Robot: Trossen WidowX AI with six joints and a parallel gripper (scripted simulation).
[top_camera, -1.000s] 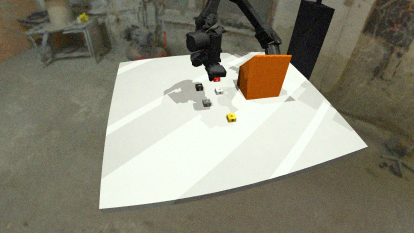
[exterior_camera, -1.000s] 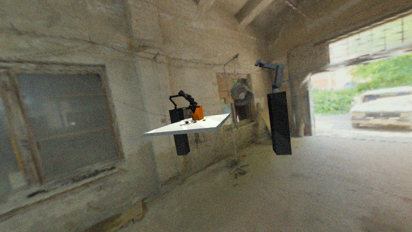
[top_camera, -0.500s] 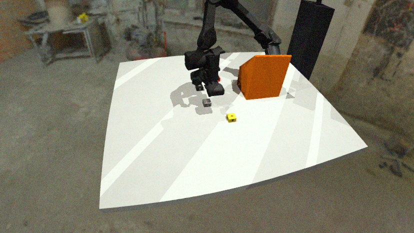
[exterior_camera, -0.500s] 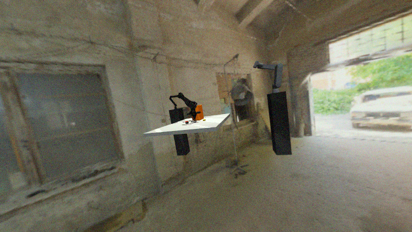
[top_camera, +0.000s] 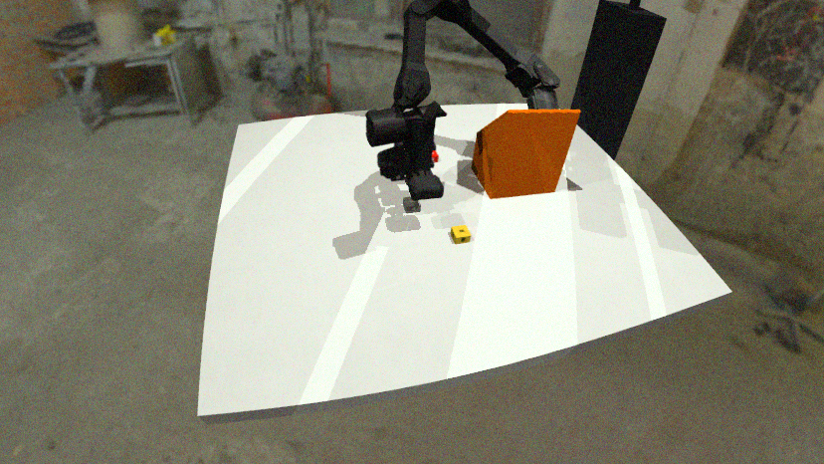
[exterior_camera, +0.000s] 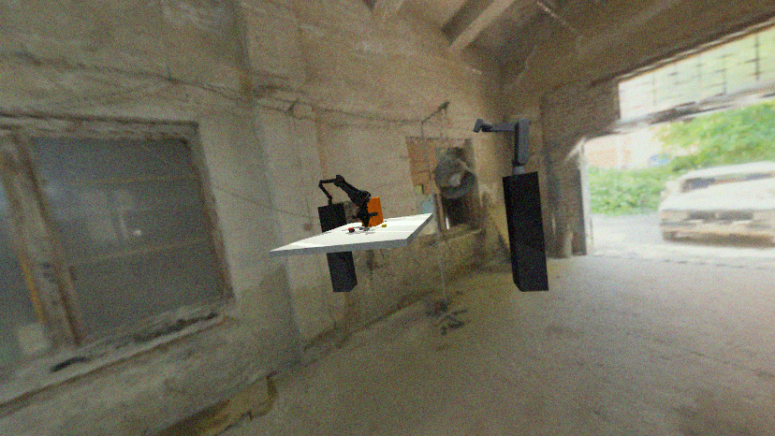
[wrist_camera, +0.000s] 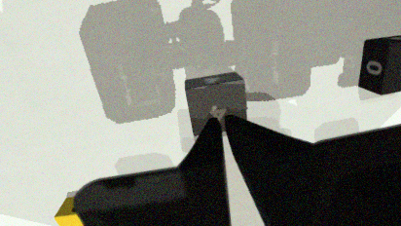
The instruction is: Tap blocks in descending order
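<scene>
Right now my gripper tip is 1 cm above the grey block. From my gripper tip the other things lie so: yellow block 6 cm behind, 11 cm to the left, 1 cm below; then white block 8 cm behind, 7 cm to the right, 1 cm below; then black block 1 cm ahead, 12 cm to the right, 1 cm below.
</scene>
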